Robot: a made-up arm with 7 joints. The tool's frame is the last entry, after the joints.
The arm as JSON. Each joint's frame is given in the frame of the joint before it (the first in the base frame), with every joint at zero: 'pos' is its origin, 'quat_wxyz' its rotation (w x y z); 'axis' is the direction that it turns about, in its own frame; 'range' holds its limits. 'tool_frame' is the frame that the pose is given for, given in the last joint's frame.
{
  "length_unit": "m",
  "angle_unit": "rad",
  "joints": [
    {
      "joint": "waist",
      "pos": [
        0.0,
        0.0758,
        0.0
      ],
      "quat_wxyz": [
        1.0,
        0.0,
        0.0,
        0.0
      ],
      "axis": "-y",
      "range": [
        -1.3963,
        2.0
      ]
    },
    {
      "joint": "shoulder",
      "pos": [
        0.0,
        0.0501,
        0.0
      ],
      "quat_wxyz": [
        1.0,
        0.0,
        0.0,
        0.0
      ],
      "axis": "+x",
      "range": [
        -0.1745,
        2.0
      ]
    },
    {
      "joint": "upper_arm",
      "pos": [
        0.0,
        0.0,
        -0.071
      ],
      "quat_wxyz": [
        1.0,
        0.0,
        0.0,
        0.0
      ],
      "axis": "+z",
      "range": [
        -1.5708,
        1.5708
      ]
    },
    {
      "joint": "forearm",
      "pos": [
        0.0,
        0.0,
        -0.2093
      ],
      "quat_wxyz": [
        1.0,
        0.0,
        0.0,
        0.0
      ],
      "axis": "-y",
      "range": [
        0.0,
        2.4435
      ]
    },
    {
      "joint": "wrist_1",
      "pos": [
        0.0,
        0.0,
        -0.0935
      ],
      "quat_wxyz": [
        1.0,
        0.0,
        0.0,
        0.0
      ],
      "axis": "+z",
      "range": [
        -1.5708,
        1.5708
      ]
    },
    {
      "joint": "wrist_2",
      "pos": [
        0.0,
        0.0,
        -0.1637
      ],
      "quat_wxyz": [
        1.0,
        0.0,
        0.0,
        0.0
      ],
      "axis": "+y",
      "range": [
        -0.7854,
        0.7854
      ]
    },
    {
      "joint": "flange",
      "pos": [
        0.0,
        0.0,
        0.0
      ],
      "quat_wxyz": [
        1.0,
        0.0,
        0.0,
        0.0
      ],
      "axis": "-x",
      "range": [
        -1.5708,
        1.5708
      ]
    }
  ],
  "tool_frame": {
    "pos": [
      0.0,
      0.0,
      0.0
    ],
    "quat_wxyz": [
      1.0,
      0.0,
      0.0,
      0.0
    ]
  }
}
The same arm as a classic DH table. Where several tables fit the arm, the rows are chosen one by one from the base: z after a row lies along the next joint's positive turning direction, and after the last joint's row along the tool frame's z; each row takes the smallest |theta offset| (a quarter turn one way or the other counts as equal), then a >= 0, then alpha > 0; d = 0 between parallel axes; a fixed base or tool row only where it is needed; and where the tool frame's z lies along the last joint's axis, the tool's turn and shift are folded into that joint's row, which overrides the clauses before.
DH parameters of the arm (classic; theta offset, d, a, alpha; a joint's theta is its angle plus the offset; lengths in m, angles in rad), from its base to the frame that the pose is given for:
base (fixed): 0.0000 0.0000 0.0000 1.5708
waist: 1.5708 -0.1259 0.0000 1.5708
shoulder: 1.5708 0.0000 0.0000 1.5708
upper_arm: 1.5708 -0.2803 0.0000 1.5708
forearm: 0.0000 0.0000 0.0000 -1.5708
wrist_1: 0.0000 -0.2572 0.0000 -1.5708
wrist_2: -1.5708 0.0000 0.0000 1.5708
flange: 1.5708 0.0000 0.0000 1.5708
tool (fixed): -1.5708 0.0000 0.0000 0.0000
Joint limits (rad, base to tool): -1.3963..2.0000 -0.1745..2.0000 -1.5708..1.5708 0.0000..2.4435 -1.5708..1.5708 -0.7854..0.7854 -1.5708..1.5708

